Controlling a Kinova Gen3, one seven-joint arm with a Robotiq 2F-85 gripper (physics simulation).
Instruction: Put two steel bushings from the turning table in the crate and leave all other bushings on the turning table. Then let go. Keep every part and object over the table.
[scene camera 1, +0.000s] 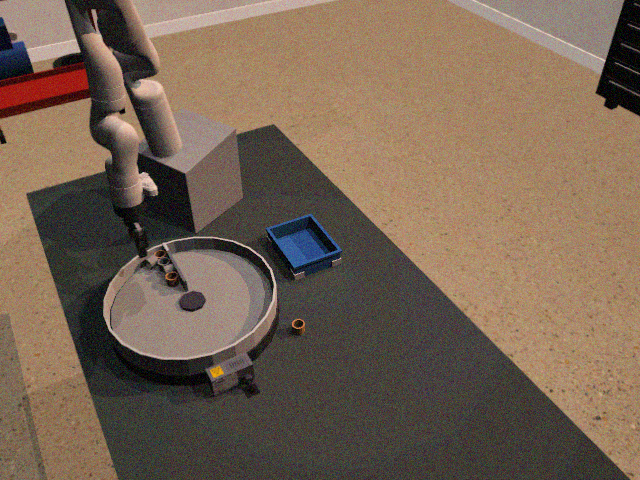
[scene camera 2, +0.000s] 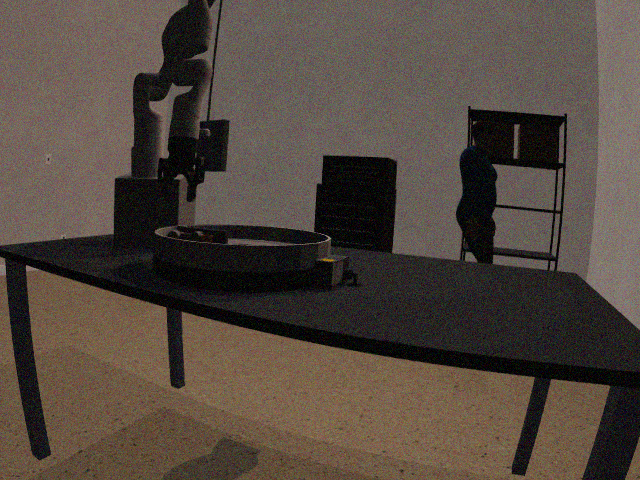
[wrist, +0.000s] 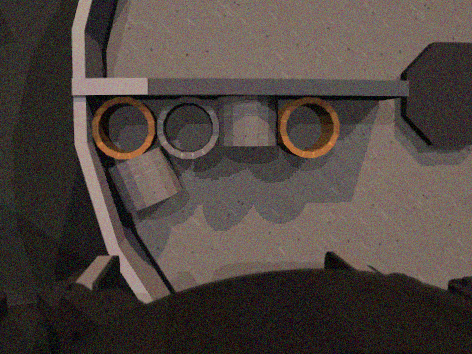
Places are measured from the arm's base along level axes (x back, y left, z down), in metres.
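Pixels of known places: gripper, fingertip midpoint: (scene camera 1: 139, 247) (scene camera 2: 178, 200); arm's base, origin of the base link: (scene camera 1: 166, 147) (scene camera 2: 147, 175).
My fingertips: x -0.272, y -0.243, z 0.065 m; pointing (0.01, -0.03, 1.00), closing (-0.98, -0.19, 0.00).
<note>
For each thing: its top centre in the pictures, then the offset to it from my fingertips. "spot": a spot on its surface instead.
- upright steel bushing, middle of its top: (wrist: 188, 128) (scene camera 1: 163, 261) dx +0.003, dy +0.056, dz +0.083 m
- blue crate, middle of its top: (scene camera 1: 303, 239) dx -0.141, dy +0.413, dz +0.111 m
- loose copper bushing, middle of its top: (scene camera 1: 298, 323) dx -0.361, dy +0.218, dz +0.135 m
- bar, surface spot: (wrist: 275, 87) (scene camera 1: 175, 264) spot: dx -0.043, dy +0.067, dz +0.070 m
- dark hub, middle of its top: (wrist: 454, 94) (scene camera 1: 192, 300) dx -0.153, dy +0.046, dz +0.100 m
- control box, middle of its top: (scene camera 2: 332, 258) (scene camera 1: 229, 366) dx -0.382, dy +0.002, dz +0.103 m
The round, walled turning table (scene camera 1: 222, 320) (scene camera 2: 232, 258) (wrist: 250, 40) bears the bushings along its straight bar. In the wrist view, an upright copper bushing (wrist: 124, 155) by the wall, an upright steel bushing (wrist: 188, 155), a steel bushing on its side (wrist: 248, 122) and another upright copper bushing (wrist: 309, 154) stand in a row. A second steel bushing on its side (wrist: 145, 182) lies between the first copper one and the wall. My gripper (scene camera 1: 143, 254) (wrist: 224, 281) is open and empty, above the turning table's rim, near the bushings. No bushing shows inside the blue crate (scene camera 1: 316, 265).
A loose copper bushing (scene camera 1: 298, 326) stands on the dark table between turning table and crate. The bar (scene camera 1: 175, 267) (wrist: 275, 87) runs from the wall to the dark hub (scene camera 1: 192, 301) (wrist: 440, 95). A control box (scene camera 1: 230, 373) (scene camera 2: 330, 271) adjoins the turning table. The arm stands on a grey block (scene camera 1: 214, 180).
</note>
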